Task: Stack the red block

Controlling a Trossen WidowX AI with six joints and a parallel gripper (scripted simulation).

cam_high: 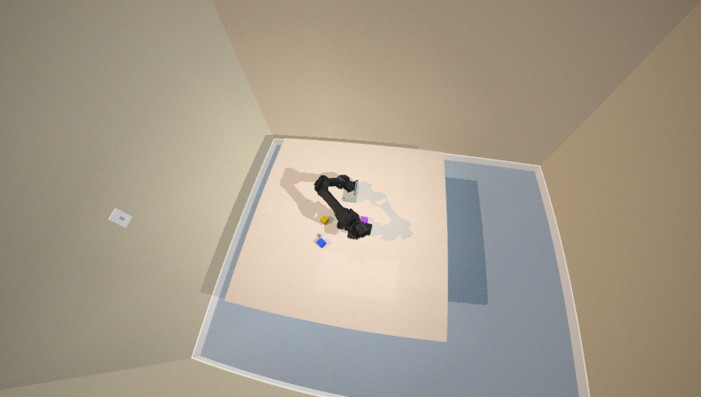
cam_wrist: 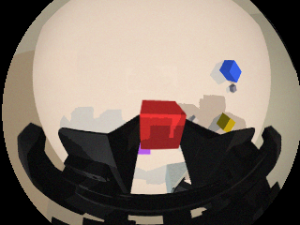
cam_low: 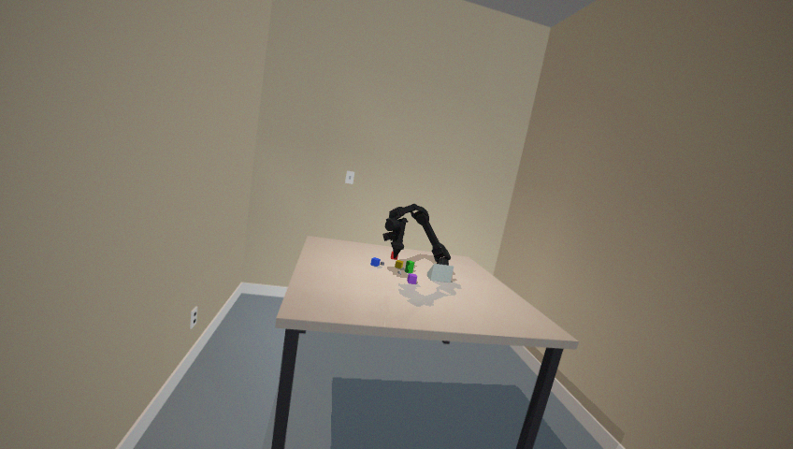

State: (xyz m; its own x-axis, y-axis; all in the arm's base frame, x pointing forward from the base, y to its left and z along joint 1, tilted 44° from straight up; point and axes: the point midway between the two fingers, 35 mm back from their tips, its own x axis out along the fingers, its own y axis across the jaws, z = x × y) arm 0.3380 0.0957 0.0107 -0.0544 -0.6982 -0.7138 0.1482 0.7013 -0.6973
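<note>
The yellow block lies 210 mm to the right of my gripper tip, 100 mm below it and 100 mm behind it. From my gripper tip the other things lie so: red block: 10 mm above; then blue block: 210 mm to the right, 100 mm below, 60 mm ahead; then purple block: 110 mm behind, 100 mm below, 40 mm to the left.
</note>
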